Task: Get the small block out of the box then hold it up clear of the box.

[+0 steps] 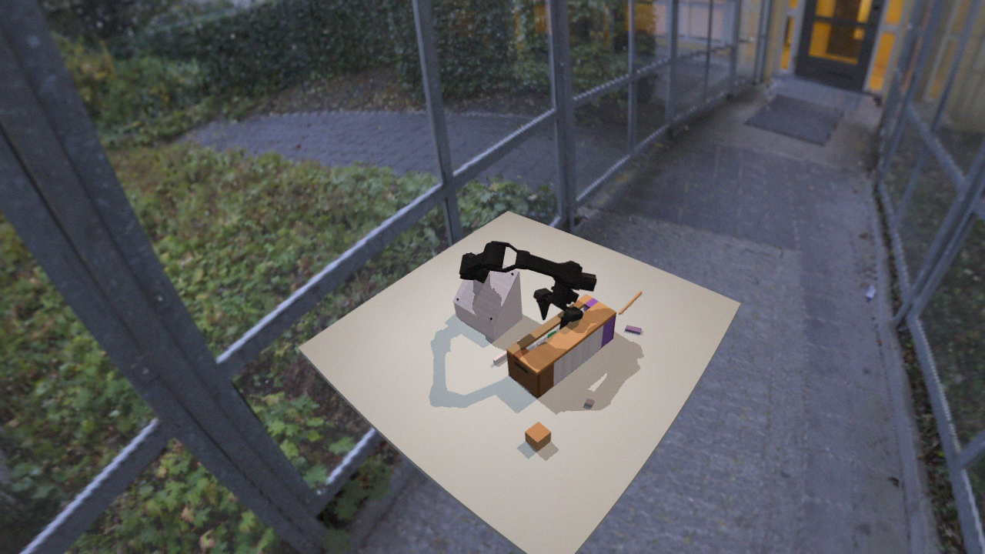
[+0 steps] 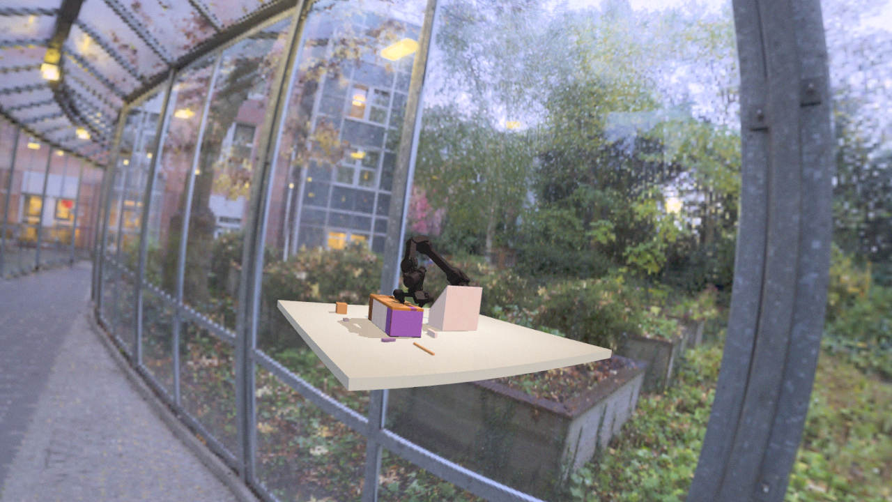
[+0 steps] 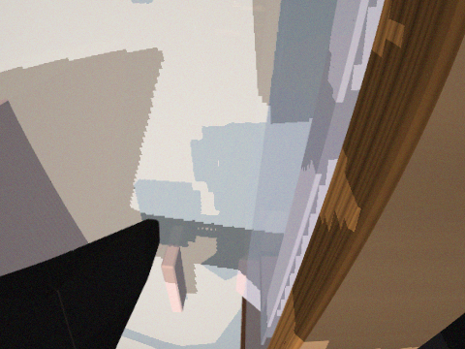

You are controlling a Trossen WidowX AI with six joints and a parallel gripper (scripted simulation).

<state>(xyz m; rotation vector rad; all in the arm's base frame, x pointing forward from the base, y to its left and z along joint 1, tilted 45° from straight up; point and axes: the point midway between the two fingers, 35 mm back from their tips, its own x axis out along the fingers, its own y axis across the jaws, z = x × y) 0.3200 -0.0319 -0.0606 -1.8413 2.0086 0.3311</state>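
The box is 3 cm ahead of my gripper tip, 3 cm to the right of it and 2 cm below it. From my gripper tip the other things lie so: thin orange stick: 12 cm ahead, 36 cm to the left, 8 cm below; then green block: 4 cm ahead, 4 cm to the right; then purple flat piece: 21 cm ahead, 23 cm to the left, 8 cm below.
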